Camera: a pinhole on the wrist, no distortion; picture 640 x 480 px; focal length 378.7 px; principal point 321.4 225.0 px. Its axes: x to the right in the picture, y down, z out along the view. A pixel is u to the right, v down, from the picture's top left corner.
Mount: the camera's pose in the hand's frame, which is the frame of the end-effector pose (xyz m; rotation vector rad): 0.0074 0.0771 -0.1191 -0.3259 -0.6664 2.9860
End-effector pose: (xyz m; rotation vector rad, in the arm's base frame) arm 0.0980 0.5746 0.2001 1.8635 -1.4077 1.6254
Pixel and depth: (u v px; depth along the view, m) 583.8 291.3 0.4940
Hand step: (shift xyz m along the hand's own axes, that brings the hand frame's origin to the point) -0.4364 -0.1680 0.2151
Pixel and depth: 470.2 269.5 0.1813
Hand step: -0.1022 -0.0093 0.0184
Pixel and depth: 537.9 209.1 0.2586
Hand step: -0.1934 -0.0038 0.0858
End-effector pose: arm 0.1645 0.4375 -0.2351 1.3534 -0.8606 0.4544
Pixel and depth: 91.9 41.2 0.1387
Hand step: 0.0601 0.0715 0.0483
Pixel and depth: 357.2 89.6 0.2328
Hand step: -0.0637 0.0586 0.1180
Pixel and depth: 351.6 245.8 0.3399
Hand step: -0.0939 -0.0772 0.1682
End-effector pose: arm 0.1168 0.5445 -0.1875 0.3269 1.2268 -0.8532
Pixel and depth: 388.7 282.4 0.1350
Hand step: -0.0460 0.0054 -0.0131
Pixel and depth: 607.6 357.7 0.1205
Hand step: -0.1086 -0.0010 -0.0480
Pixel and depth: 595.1 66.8 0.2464
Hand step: -0.2186 0.0877 0.1085
